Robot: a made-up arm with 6 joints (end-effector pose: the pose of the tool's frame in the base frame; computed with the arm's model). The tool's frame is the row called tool. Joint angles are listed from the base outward.
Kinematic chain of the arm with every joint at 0, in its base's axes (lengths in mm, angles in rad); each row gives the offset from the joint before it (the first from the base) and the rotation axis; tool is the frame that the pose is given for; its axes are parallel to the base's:
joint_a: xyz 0 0 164 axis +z
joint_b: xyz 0 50 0 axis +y
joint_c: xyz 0 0 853 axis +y
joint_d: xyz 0 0 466 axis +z
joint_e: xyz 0 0 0 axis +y
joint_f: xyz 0 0 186 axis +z
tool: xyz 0 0 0
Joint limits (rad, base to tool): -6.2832..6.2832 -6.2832..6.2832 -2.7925..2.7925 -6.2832..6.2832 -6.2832..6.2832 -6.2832..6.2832
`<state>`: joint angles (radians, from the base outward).
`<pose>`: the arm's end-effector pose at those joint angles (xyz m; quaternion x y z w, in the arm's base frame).
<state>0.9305 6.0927 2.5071 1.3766 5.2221 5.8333</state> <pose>0.2482 0.1502 0.6468 0.1976 0.7514 0.0761 0.6249</pose>
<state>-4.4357 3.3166 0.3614 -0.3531 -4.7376 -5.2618</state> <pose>0.1610 -0.5146 -0.9914 0.3405 -0.3940 0.8532 0.0314</pose>
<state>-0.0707 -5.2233 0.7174 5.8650 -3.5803 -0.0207</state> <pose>1.0193 -0.0542 0.4494 -0.1118 -0.7646 0.1578 0.6148</pose>
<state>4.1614 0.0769 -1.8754 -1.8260 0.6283 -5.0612</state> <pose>0.2293 0.4798 0.8484 -0.4107 -0.7035 -0.4709 0.3386</pose>
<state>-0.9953 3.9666 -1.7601 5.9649 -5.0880 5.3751</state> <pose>-0.1636 0.2446 -0.8642 0.0340 -0.9814 -0.0238 0.1872</pose>
